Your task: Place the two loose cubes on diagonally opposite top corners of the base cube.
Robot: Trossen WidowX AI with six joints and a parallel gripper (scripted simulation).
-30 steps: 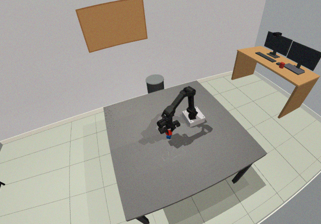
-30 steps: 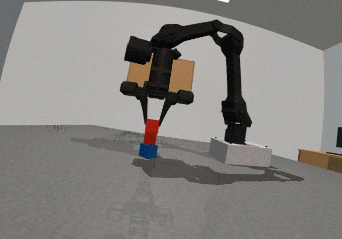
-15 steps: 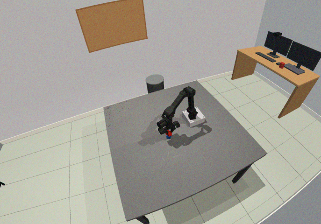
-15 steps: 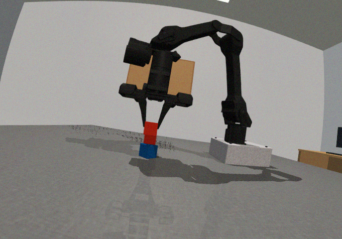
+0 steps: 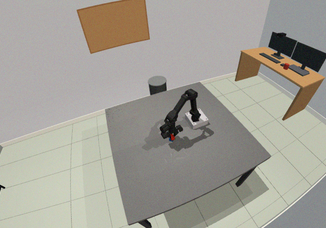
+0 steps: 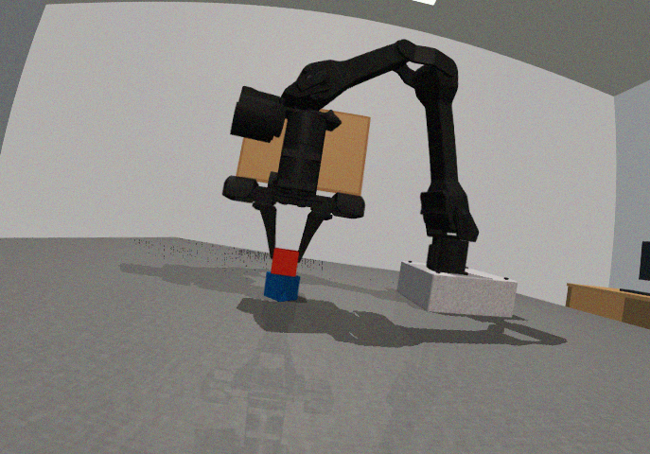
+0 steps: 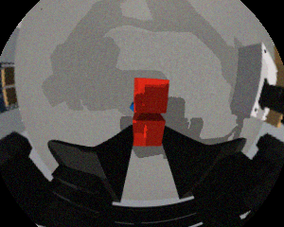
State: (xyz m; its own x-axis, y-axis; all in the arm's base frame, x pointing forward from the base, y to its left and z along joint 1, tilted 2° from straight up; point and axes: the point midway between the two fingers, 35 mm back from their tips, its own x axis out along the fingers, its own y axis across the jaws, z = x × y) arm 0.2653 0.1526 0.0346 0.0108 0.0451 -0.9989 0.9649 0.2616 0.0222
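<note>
My gripper tip is now right at the red cube. The rest, counted from my gripper tip: blue cube: 2 cm to the right, 4 cm below.
</note>
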